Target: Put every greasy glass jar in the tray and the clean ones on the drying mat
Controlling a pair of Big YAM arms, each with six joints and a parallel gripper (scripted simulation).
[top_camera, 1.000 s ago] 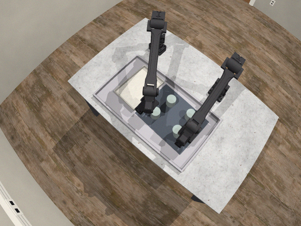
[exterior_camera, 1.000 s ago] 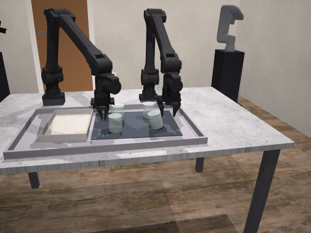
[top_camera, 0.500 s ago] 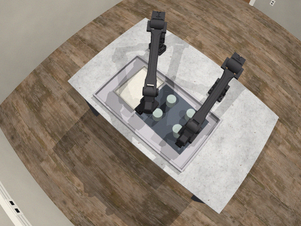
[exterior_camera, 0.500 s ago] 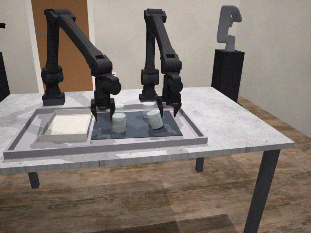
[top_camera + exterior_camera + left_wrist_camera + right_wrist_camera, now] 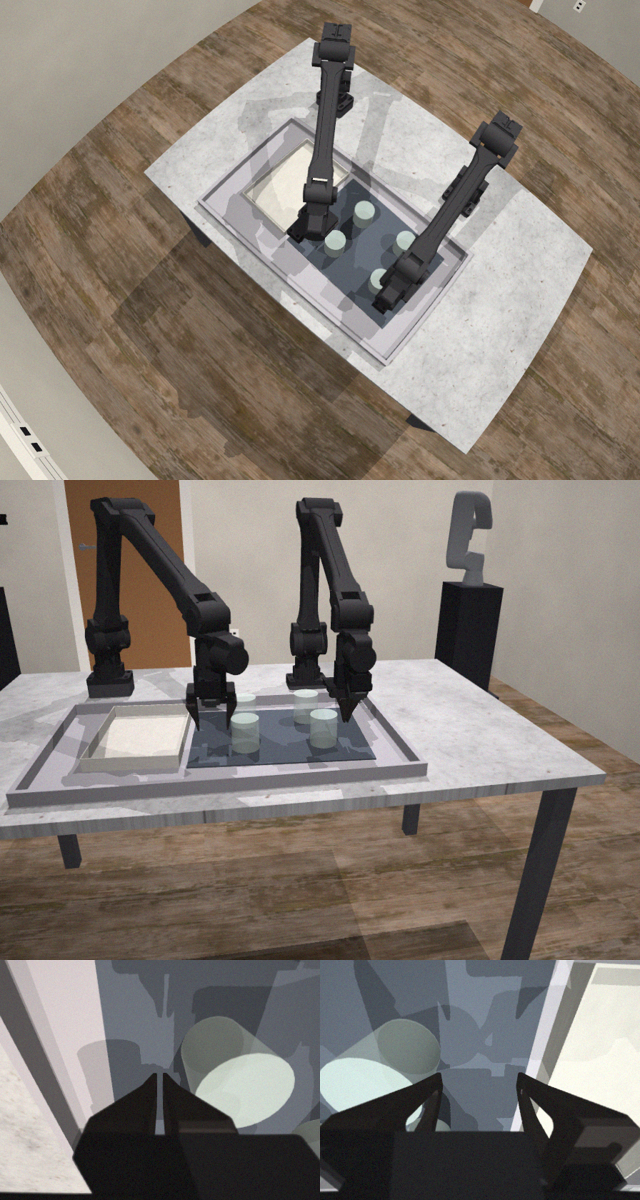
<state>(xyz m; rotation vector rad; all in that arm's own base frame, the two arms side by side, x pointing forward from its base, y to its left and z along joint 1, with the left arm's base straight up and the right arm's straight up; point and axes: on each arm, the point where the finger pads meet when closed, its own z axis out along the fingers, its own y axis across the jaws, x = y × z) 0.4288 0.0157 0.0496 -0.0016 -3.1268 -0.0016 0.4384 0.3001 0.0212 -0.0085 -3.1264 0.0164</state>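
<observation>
Now: the cream tray 80 mm behind my right hand, 170 mm to the right of it and 50 mm below it. The rest, counted from my right hand: dark drying mat: 70 mm behind, 150 mm to the left, 60 mm below.
</observation>
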